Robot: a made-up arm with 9 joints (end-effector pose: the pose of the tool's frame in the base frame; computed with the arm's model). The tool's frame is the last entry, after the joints. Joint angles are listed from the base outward.
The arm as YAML. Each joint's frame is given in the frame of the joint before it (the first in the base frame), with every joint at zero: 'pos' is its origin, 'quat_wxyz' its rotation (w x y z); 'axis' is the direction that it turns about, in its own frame. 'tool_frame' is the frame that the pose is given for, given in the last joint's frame.
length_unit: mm
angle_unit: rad
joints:
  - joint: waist
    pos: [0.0, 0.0, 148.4]
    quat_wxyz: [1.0, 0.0, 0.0, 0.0]
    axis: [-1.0, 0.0, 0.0]
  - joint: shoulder
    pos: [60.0, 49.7, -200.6]
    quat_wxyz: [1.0, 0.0, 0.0, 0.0]
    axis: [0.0, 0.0, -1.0]
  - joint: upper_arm
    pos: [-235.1, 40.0, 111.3]
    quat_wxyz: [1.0, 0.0, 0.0, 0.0]
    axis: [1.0, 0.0, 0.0]
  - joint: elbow
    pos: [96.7, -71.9, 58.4]
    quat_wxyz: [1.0, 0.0, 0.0, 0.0]
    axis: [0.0, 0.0, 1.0]
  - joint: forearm
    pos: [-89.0, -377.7, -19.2]
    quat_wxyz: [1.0, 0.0, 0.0, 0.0]
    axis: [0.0, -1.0, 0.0]
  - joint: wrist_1
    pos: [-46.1, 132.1, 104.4]
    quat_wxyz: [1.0, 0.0, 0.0, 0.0]
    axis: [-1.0, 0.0, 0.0]
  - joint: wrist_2
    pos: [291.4, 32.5, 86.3]
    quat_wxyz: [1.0, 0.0, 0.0, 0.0]
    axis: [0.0, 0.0, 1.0]
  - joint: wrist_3
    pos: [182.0, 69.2, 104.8]
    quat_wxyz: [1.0, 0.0, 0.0, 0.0]
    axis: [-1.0, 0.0, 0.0]
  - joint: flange
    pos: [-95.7, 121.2, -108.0]
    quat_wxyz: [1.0, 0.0, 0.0, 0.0]
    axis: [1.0, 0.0, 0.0]
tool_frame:
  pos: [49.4, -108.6, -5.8]
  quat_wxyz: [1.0, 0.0, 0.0, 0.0]
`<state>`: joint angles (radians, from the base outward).
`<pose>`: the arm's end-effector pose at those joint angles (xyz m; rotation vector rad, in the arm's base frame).
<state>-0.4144 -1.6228 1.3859 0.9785 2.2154 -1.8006 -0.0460 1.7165 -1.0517</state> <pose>0.3970 0.2832 -0.4691 1.9817 0.1178 -0.4887</pose>
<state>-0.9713 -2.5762 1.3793 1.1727 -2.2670 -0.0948 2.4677 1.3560 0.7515</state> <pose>-0.0012 0.0918 -0.1995 0.6675 -0.9482 -0.4286</pose>
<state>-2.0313 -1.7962 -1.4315 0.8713 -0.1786 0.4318 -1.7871 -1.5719 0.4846</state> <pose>-0.3744 -0.0464 0.4697 -1.4381 2.2663 -0.9891</pose>
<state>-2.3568 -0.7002 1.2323 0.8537 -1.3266 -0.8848 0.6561 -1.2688 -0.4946</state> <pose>0.1742 -0.1917 0.4795 -0.4546 0.3199 -2.0474</pose>
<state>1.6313 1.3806 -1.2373 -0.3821 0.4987 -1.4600 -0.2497 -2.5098 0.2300</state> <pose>0.2970 0.6389 -0.1983 0.7852 -0.7174 1.1255</pose>
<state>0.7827 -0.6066 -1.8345 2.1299 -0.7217 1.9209 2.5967 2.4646 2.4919</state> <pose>0.2096 -0.0685 0.2427 -0.5044 -0.3223 1.2116</pose>
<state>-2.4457 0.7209 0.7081 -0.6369 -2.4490 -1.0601 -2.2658 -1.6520 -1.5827</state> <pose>-0.4882 0.0982 0.7686 -0.9487 0.9561 2.3994</pose>
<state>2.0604 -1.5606 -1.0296 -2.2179 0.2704 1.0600 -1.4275 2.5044 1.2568</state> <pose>-0.3403 0.1541 0.1570 0.5539 2.3705 1.9790</pose>
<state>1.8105 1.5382 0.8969 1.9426 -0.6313 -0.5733 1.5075 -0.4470 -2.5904</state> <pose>-0.1167 0.2382 0.0645 1.5718 0.8376 -2.1344</pose>
